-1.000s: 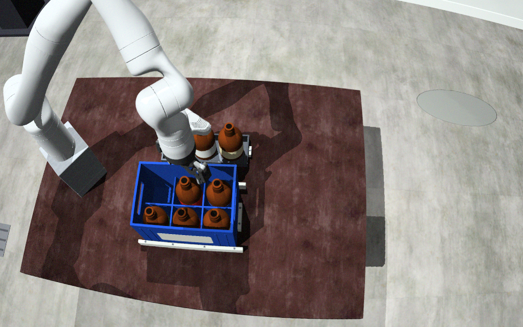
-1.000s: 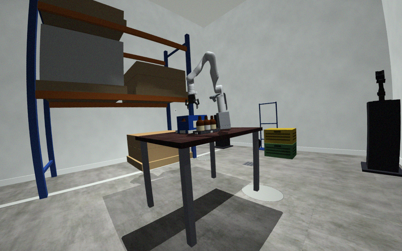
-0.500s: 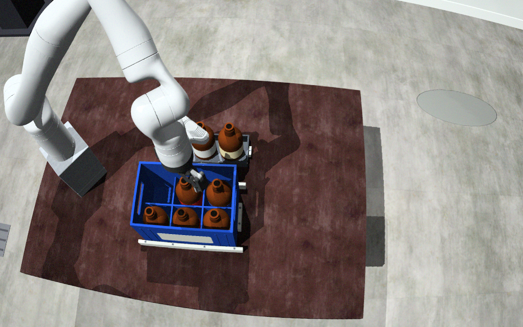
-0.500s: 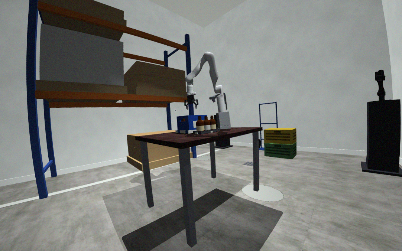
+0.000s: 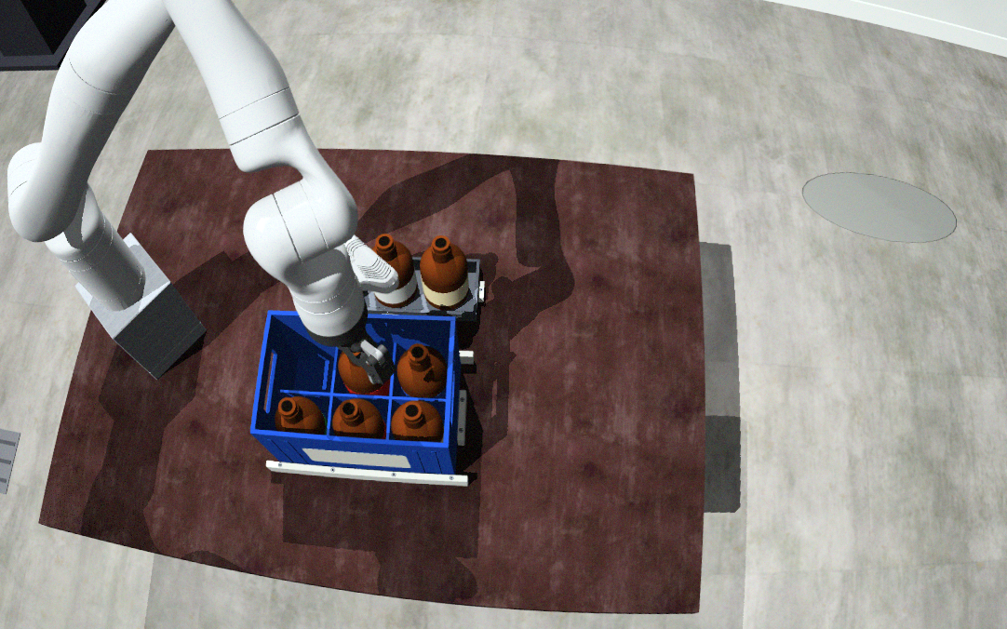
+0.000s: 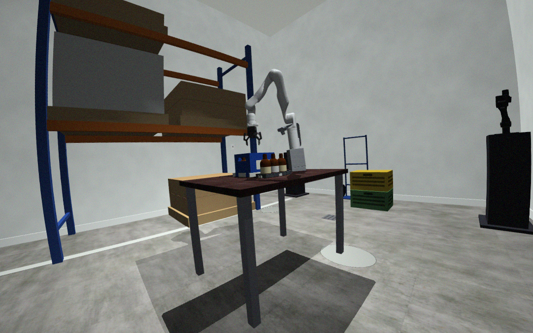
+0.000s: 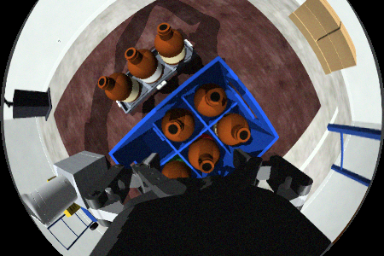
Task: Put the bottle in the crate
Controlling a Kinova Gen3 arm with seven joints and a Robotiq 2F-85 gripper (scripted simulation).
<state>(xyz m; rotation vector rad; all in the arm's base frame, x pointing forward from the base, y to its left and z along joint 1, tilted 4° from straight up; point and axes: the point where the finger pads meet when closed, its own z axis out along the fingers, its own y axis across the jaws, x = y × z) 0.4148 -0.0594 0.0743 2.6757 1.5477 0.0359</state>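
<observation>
My hand is 20 mm past the brown bottle, 210 mm to the right of it and 160 mm above it. The rest, counted from my hand: grey tray (20 mm behind, 220 mm to the left, 230 mm below); then crate (10 mm behind, 160 mm below).
</observation>
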